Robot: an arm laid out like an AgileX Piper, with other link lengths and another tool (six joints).
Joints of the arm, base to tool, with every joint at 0 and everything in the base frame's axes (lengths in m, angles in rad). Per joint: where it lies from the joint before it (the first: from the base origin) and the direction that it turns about. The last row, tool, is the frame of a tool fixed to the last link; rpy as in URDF.
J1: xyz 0 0 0.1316 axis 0 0 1
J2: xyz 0 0 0 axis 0 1 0
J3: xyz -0.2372 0 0.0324 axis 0 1 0
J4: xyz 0.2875 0 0.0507 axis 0.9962 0 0.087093
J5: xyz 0 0 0 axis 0 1 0
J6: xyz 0.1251 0 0.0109 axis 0.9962 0 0.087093
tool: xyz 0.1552 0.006 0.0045 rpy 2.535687 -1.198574 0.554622
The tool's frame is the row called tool.
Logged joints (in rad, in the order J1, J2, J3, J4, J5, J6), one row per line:
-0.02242, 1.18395, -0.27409, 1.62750, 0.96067, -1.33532
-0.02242, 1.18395, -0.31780, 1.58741, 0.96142, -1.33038
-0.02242, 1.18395, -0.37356, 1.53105, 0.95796, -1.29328
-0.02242, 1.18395, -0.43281, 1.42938, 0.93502, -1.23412
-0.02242, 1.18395, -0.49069, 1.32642, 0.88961, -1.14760
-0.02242, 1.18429, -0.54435, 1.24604, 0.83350, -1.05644
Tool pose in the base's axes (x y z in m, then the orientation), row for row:
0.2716, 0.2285, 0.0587, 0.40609, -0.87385, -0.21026, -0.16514
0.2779, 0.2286, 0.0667, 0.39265, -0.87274, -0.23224, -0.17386
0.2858, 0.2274, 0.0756, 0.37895, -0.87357, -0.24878, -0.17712
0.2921, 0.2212, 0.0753, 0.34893, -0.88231, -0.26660, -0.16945
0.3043, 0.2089, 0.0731, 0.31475, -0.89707, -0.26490, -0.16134
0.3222, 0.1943, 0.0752, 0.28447, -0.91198, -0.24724, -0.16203
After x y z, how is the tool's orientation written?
As a quaternion, w x y z.
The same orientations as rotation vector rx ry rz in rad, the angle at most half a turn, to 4 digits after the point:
-2.2044, -0.5304, -0.4166
-2.2154, -0.5895, -0.4413
-2.2318, -0.6356, -0.4525
-2.2866, -0.6909, -0.4391
-2.3639, -0.6980, -0.4252
-2.4397, -0.6614, -0.4335

